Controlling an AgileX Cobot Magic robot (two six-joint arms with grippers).
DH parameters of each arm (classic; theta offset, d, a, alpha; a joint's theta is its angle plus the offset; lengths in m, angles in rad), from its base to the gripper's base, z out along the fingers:
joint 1: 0 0.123 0 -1.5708
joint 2: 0.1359 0 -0.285 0
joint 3: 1.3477 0 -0.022 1.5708
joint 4: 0 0.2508 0 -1.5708
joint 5: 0 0 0.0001 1.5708
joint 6: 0 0.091 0 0
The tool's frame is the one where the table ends.
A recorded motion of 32 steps. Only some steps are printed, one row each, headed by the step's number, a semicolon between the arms.
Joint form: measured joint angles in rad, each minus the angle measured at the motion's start. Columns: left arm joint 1, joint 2, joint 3, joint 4, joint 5, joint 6; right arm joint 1, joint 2, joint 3, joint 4, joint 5, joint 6.
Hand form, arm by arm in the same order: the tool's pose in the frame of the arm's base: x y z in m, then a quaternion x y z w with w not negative. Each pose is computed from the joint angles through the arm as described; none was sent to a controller.
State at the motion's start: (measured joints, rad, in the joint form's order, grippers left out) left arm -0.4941 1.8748 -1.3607 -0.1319 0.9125 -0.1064; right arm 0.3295 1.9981 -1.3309 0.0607 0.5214 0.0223
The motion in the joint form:
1: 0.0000 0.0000 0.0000 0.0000 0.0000 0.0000; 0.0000 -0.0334 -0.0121 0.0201 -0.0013 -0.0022
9: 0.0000 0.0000 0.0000 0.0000 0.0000 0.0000; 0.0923 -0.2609 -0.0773 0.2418 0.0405 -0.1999
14: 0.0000 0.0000 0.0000 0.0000 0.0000 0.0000; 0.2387 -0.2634 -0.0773 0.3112 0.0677 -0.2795
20: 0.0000 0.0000 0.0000 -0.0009 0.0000 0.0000; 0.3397 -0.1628 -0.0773 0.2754 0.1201 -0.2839
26: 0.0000 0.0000 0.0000 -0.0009 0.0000 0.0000; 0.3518 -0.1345 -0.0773 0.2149 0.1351 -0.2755
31: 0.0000 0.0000 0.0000 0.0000 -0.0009 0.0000; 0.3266 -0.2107 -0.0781 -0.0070 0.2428 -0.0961
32: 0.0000 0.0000 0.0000 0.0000 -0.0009 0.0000; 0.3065 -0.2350 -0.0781 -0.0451 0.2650 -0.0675
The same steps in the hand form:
1: 0.3299 -0.1885 0.2090 0.15754 0.97915 -0.08798 0.09334; 0.3924 0.1381 0.1810 -0.12044 0.95898 0.07227 0.24622
9: 0.3299 -0.1885 0.2090 0.15754 0.97915 -0.08798 0.09334; 0.3565 0.1758 0.2929 -0.18639 0.90193 0.16630 0.35231
14: 0.3299 -0.1885 0.2090 0.15754 0.97915 -0.08798 0.09334; 0.3233 0.2282 0.2935 -0.27024 0.88145 0.20486 0.32872
20: 0.3299 -0.1885 0.2090 0.15731 0.97916 -0.08835 0.09322; 0.3076 0.2662 0.2498 -0.33477 0.88757 0.18986 0.25317
26: 0.3299 -0.1885 0.2090 0.15731 0.97916 -0.08835 0.09322; 0.3076 0.2689 0.2366 -0.35627 0.88860 0.16430 0.23763
31: 0.3300 -0.1885 0.2090 0.15751 0.97910 -0.08810 0.09377; 0.3068 0.2404 0.2604 -0.33191 0.90797 0.09507 0.23747
32: 0.3300 -0.1885 0.2090 0.15751 0.97910 -0.08810 0.09377; 0.3087 0.2292 0.2687 -0.31923 0.91246 0.08094 0.24282

